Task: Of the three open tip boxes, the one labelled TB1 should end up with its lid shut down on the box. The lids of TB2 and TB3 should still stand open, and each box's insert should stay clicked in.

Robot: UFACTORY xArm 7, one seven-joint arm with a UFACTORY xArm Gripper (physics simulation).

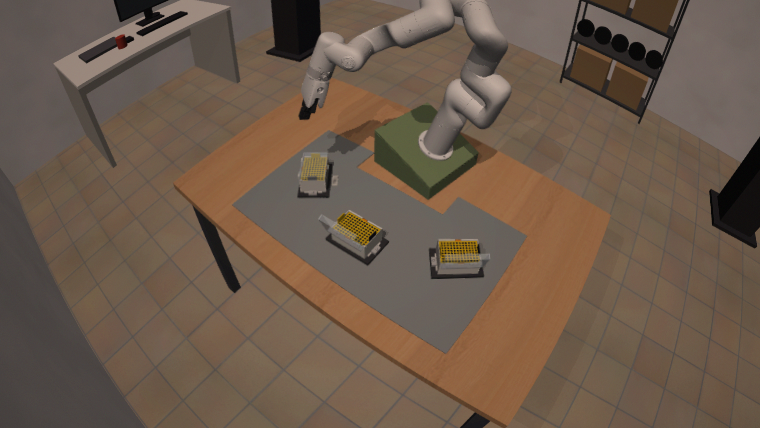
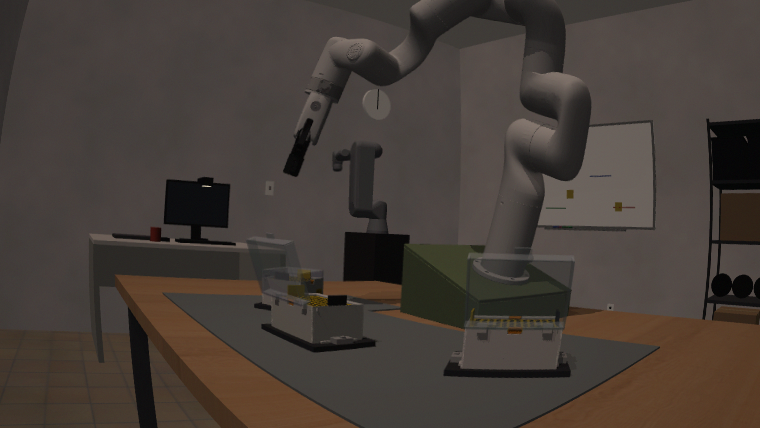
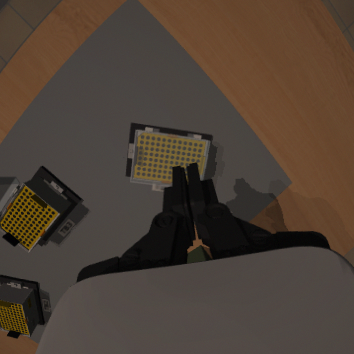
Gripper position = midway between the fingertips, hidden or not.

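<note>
The gripper [image 2: 290,174] is also visible in image 1 [image 1: 303,118] and in image 3 [image 3: 188,181]. A grey mat [image 3: 130,68] is part of the scene too.
</note>
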